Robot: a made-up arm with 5 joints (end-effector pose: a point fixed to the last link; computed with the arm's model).
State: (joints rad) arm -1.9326 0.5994 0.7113 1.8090 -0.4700
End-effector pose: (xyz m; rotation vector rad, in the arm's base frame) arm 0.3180 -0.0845 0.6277 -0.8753 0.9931 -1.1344
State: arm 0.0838 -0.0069 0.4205 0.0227 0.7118
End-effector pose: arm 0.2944 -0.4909 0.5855 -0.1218 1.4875 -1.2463
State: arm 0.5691 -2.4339 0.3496 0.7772 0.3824
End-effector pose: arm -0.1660 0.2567 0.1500 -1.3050 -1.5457 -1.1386
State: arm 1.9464 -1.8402 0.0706 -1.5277 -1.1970
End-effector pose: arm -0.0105 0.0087 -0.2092 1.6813 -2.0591 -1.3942
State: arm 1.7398 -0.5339 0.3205 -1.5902 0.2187
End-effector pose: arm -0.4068 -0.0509 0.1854 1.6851 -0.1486 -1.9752
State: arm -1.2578 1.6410 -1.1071 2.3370 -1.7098
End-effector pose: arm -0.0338 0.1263 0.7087 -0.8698 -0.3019 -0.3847
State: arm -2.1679 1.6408 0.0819 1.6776 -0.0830
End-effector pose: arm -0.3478 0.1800 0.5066 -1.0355 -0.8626 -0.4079
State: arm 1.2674 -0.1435 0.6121 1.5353 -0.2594
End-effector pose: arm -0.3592 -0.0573 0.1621 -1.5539 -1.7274 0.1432
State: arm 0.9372 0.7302 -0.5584 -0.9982 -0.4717
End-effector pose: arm 0.5599 -0.3714 0.4186 0.2946 0.7414 0.5966
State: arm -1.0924 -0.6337 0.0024 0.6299 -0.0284
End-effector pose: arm 0.5300 -0.2314 0.2092 -0.8738 2.0304 -0.5009
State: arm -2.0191 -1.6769 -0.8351 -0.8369 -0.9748
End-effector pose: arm 0.0803 0.2658 -0.1628 0.5533 2.3350 1.6523
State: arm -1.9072 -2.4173 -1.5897 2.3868 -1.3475
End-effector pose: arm 0.2164 -0.4331 0.1147 1.1781 -2.3405 1.0077
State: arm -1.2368 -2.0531 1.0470 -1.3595 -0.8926
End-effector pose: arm 0.0536 -0.4921 0.1672 1.0411 0.9484 -0.5034
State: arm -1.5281 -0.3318 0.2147 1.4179 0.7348
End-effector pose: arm 0.5448 0.1531 0.2458 -2.3024 0.9675 -1.4825
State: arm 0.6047 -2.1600 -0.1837 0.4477 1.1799
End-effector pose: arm 0.0808 -0.2102 -0.2363 1.0825 2.6219 0.5667
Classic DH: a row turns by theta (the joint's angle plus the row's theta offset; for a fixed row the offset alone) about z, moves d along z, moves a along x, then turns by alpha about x. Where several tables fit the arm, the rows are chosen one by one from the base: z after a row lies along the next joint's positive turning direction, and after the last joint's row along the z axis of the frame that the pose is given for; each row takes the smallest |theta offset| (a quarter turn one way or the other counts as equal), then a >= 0, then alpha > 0; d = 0 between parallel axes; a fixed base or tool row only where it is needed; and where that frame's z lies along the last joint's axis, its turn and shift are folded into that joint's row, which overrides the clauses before.
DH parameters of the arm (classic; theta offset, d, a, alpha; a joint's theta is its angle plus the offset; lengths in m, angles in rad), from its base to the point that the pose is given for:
base (fixed): -1.3198 0.336 0.1114 -2.6697
joint 1: -0.566 -0.0167 0.0477 -2.5319
joint 2: -0.2874 -0.1316 -0.0082 2.1066
joint 3: -1.3645 0.0014 0.0111 1.386
joint 4: -1.4911 0.0011 0.0279 1.1683
joint 5: 0.082 0.9846 -0.0893 2.8413
tool (fixed): -3.0182 1.3524 0 0

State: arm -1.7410 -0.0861 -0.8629 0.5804 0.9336
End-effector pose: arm -0.2243 0.4391 0.1412 -2.3136 -0.7080 0.1764
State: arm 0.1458 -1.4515 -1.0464 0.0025 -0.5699
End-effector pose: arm 0.4608 -0.0020 -0.0820 1.4966 1.4160 1.1614
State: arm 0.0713 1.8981 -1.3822 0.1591 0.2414
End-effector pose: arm 0.1878 0.3714 0.0555 -2.6559 -0.1043 -0.2027
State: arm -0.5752 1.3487 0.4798 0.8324 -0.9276
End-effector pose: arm 0.4870 -0.2397 0.5345 -0.2785 1.0224 -0.1603
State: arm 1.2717 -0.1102 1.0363 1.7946 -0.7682
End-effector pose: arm -0.1575 0.2025 0.4277 -1.6760 -0.7330 0.1186
